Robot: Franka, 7 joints.
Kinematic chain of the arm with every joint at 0, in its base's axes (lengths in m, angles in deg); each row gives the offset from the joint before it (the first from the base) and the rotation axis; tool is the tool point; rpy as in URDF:
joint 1: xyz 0 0 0.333 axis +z
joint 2: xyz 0 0 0 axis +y
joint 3: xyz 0 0 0.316 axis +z
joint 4: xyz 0.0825 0 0 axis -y
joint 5: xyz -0.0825 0 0.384 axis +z
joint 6: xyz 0 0 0 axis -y
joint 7: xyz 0.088 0 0 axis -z
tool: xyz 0 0 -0.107 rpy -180 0 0
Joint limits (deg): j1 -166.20..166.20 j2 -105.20..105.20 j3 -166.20..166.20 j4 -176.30..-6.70 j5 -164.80..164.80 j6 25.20..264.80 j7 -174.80..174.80
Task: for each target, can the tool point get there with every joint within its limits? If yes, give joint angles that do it. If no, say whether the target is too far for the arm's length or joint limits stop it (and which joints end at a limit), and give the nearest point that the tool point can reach.
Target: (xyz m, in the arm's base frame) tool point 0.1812 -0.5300 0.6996
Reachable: yes | joints -21.26 61.11 -124.48 -65.84 61.70 55.14 -75.04
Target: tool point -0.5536 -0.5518 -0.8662
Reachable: no: too far | nearest point -0.3637 -0.3625 -0.3083 | short by 0.619 m
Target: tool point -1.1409 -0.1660 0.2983
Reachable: no: too far | nearest point -0.8486 -0.1235 0.3072 | short by 0.296 m
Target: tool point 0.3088 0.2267 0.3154
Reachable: yes | joints -67.02 -22.30 82.75 -153.61 103.41 53.25 -11.39
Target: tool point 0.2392 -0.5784 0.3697
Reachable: yes | joints -49.53 28.95 -32.30 -111.50 128.91 62.87 54.45
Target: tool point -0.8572 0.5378 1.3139
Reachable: no: too far | nearest point -0.5218 0.3274 0.9301 | short by 0.551 m
